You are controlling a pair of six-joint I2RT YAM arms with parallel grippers.
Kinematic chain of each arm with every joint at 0, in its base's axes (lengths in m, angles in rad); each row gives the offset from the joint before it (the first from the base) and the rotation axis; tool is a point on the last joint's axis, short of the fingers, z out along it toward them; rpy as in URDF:
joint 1: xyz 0 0 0.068 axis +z
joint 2: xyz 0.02 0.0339 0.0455 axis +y
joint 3: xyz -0.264 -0.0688 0 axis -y
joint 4: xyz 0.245 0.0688 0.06 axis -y
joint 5: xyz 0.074 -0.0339 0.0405 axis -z
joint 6: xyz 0.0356 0 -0.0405 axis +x
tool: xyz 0 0 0 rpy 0 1.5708 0
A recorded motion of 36 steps. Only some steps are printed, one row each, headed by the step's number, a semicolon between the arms.
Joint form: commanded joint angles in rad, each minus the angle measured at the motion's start. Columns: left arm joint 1, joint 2, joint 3, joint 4, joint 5, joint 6; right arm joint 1, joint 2, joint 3, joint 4, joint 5, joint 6.
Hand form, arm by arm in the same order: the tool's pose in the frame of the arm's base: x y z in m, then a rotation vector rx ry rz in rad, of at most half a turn. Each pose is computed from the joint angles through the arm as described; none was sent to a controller.
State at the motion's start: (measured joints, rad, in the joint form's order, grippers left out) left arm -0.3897 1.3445 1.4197 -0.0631 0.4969 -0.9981; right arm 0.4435 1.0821 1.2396 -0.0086 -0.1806 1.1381
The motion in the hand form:
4: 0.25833 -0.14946 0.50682 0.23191 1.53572 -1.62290; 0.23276 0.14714 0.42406 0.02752 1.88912 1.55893
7: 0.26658 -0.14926 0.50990 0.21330 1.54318 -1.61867; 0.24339 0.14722 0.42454 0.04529 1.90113 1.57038
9: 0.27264 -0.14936 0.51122 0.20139 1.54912 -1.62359; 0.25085 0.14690 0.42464 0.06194 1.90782 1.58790
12: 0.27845 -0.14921 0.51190 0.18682 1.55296 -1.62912; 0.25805 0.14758 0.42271 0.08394 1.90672 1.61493
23: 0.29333 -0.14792 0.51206 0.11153 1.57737 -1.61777; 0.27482 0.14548 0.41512 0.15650 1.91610 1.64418
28: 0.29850 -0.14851 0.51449 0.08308 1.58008 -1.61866; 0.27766 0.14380 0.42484 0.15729 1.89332 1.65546
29: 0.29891 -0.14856 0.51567 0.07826 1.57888 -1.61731; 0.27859 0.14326 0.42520 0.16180 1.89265 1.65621
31: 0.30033 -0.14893 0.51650 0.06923 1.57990 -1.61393; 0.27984 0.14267 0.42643 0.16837 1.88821 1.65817
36: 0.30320 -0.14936 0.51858 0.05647 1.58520 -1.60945; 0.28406 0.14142 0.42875 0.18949 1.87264 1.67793
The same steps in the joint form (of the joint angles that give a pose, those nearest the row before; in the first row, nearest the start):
4: -0.0613 0.0375 0.1521 0.1602 0.1658 -0.0158; 0.0534 0.1328 0.0146 -0.0926 -0.3624 -0.1002
7: -0.0490 0.0682 0.1928 0.1439 0.1654 -0.0231; 0.0334 0.1689 0.0427 -0.0922 -0.3844 -0.0846
9: -0.0406 0.0901 0.2177 0.1390 0.1699 -0.0348; 0.0187 0.1931 0.0596 -0.0854 -0.4036 -0.0643
12: -0.0323 0.1096 0.2373 0.1390 0.1723 -0.0487; 0.0084 0.2152 0.0627 -0.0567 -0.4184 -0.0323
23: -0.0124 0.1557 0.2900 0.1058 0.1450 -0.0734; -0.0228 0.2607 0.0658 -0.0157 -0.4347 0.0262
28: -0.0091 0.1774 0.3220 0.0922 0.1316 -0.0875; -0.0319 0.2729 0.1045 -0.0180 -0.4406 0.0389
29: -0.0092 0.1807 0.3301 0.0877 0.1274 -0.0886; -0.0348 0.2754 0.1076 -0.0181 -0.4414 0.0419
31: -0.0091 0.1873 0.3412 0.0803 0.1203 -0.0895; -0.0380 0.2791 0.1138 -0.0163 -0.4407 0.0477
36: -0.0076 0.2018 0.3675 0.0612 0.1134 -0.0907; -0.0473 0.2913 0.1245 0.0047 -0.4444 0.0772

